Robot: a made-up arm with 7 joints. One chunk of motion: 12 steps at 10 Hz.
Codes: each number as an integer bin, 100 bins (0 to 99) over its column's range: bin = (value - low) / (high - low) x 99, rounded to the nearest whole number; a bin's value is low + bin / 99 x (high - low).
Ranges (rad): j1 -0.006..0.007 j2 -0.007..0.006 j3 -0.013..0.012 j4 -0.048..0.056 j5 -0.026..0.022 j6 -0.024..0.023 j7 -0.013..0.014
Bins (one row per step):
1: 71 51 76 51 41 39 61
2: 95 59 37 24 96 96 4
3: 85 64 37 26 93 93 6
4: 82 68 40 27 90 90 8
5: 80 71 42 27 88 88 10
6: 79 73 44 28 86 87 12
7: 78 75 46 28 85 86 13
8: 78 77 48 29 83 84 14
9: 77 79 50 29 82 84 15
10: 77 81 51 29 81 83 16
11: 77 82 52 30 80 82 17
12: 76 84 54 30 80 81 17
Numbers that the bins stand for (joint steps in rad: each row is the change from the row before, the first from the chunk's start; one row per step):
1: 0.00332 -0.00030 0.00619 0.00558 -0.00612 -0.00548 0.00364
2: 0.00647 0.00075 -0.00366 -0.02279 0.02055 0.02158 -0.01191
3: 0.00516 0.00140 -0.00366 -0.02069 0.01909 0.02015 -0.01136
4: 0.00477 0.00193 -0.00290 -0.01964 0.01764 0.01873 -0.01082
5: 0.00451 0.00232 -0.00239 -0.01964 0.01667 0.01778 -0.01027
6: 0.00437 0.00259 -0.00189 -0.01859 0.01570 0.01730 -0.00973
7: 0.00424 0.00285 -0.00138 -0.01859 0.01521 0.01683 -0.00945
8: 0.00424 0.00311 -0.00088 -0.01754 0.01424 0.01588 -0.00918
9: 0.00411 0.00337 -0.00037 -0.01754 0.01376 0.01588 -0.00891
10: 0.00411 0.00364 -0.00012 -0.01754 0.01327 0.01540 -0.00864
11: 0.00411 0.00377 0.00013 -0.01648 0.01279 0.01493 -0.00836
12: 0.00398 0.00403 0.00064 -0.01648 0.01279 0.01445 -0.00836

